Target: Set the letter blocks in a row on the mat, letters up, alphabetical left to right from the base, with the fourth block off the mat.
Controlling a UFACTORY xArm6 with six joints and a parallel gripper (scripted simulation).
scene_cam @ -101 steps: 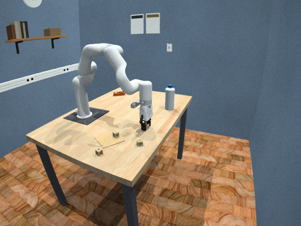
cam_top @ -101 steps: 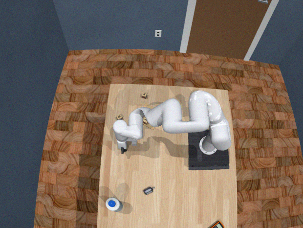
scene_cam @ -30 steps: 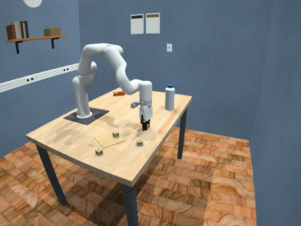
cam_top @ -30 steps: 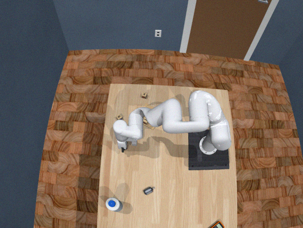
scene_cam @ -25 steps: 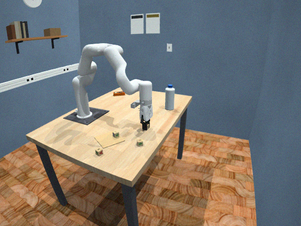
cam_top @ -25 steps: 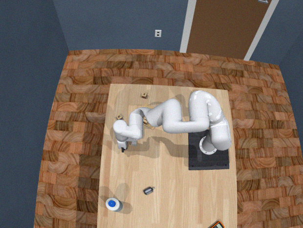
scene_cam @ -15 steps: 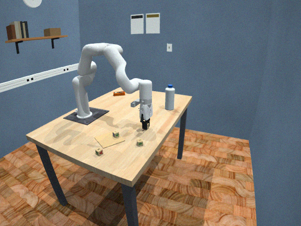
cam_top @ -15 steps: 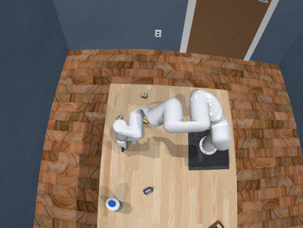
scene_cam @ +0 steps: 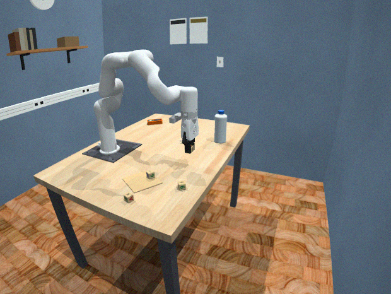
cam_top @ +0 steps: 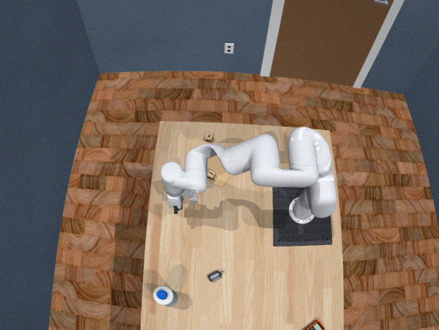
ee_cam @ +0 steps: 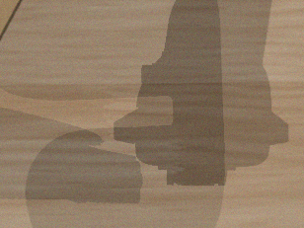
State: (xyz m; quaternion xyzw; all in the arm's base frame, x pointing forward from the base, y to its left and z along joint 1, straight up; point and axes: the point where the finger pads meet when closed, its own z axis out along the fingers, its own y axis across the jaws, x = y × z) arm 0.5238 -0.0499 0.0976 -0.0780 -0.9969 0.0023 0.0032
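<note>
The tan mat is 170 mm behind my hand, 190 mm to the right of it and 100 mm below it. Round my hand: orange device: 490 mm behind, 610 mm to the left, 90 mm below; small dark object: 120 mm behind, 290 mm to the left, 90 mm below.
</note>
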